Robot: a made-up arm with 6 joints.
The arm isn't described. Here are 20 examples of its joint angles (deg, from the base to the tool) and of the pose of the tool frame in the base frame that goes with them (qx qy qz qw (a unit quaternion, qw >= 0); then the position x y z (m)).
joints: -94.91 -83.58 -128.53 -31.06 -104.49 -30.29
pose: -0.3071 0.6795 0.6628 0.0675 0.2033 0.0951 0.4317
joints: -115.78 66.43 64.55 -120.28 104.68 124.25
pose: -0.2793 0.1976 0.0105 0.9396 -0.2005 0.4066 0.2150
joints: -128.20 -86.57 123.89 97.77 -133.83 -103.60
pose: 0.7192 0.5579 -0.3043 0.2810 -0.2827 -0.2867 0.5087
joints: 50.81 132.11 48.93 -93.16 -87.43 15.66
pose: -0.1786 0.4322 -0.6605 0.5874 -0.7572 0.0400 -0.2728
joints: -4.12 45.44 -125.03 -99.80 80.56 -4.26
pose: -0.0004 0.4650 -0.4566 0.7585 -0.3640 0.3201 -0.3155
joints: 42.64 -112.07 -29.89 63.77 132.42 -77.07
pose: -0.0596 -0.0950 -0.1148 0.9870 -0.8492 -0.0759 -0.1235
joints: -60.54 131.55 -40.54 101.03 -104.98 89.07
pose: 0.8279 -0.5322 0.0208 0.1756 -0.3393 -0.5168 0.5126
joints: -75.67 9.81 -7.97 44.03 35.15 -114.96
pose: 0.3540 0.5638 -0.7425 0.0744 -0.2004 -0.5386 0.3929
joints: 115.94 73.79 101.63 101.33 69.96 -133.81
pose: -0.0700 0.7570 0.4982 0.4169 0.0157 0.3219 0.0431
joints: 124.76 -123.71 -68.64 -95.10 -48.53 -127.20
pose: -0.5684 -0.7402 -0.3530 0.0668 -0.1489 -0.0946 -0.8325
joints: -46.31 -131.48 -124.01 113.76 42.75 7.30
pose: -0.5595 0.2926 -0.6019 0.4890 -0.6268 -0.1702 0.1752
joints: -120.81 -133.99 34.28 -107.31 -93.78 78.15
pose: -0.4735 -0.8761 0.0852 0.0315 -0.6176 0.2848 0.4374
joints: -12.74 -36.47 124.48 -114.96 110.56 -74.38
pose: 0.2384 0.0277 -0.8671 0.4364 0.1877 -0.1276 0.2290
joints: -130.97 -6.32 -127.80 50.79 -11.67 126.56
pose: -0.1315 -0.4610 -0.5429 0.6896 -0.2212 -0.0666 0.4770
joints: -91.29 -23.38 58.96 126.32 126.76 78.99
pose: -0.2245 -0.3612 -0.4287 0.7971 -0.1491 -0.1904 0.4156
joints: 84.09 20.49 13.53 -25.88 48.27 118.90
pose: -0.1617 0.8440 0.2150 0.4640 -0.7000 0.2289 -0.4861
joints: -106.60 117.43 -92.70 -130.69 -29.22 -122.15
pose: 0.4621 0.8365 -0.1677 0.2421 0.0126 -0.5863 0.5459
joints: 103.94 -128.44 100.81 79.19 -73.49 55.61
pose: 0.0536 0.8904 0.3568 0.2775 -0.5986 -0.0201 0.0331
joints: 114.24 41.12 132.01 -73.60 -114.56 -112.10
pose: 0.6980 -0.1631 0.0341 0.6965 -0.5553 0.0242 -0.3838
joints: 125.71 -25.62 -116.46 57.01 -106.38 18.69
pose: 0.7344 0.0569 -0.6761 0.0167 0.1409 0.0075 0.1345
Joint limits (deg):
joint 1: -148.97..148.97
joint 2: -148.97..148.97
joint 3: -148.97..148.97
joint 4: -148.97..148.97
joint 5: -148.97..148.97
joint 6: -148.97..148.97
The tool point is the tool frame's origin. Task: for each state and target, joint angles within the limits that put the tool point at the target. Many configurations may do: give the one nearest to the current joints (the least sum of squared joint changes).
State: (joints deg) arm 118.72 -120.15 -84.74 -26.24 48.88 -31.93
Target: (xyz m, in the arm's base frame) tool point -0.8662 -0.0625 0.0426
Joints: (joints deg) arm 124.43 -107.49 -43.48 7.09 84.99 -41.06
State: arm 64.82 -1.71 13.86 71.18 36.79 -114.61
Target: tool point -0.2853 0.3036 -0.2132
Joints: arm 38.72 1.67 47.22 53.39 -7.62 -125.24
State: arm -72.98 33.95 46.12 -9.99 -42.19 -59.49
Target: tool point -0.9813 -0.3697 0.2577
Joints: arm -71.38 28.93 39.33 -31.88 -51.18 -55.18
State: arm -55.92 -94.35 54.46 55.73 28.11 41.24
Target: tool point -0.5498 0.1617 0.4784
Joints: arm -34.28 -142.30 38.88 36.94 -20.35 32.96
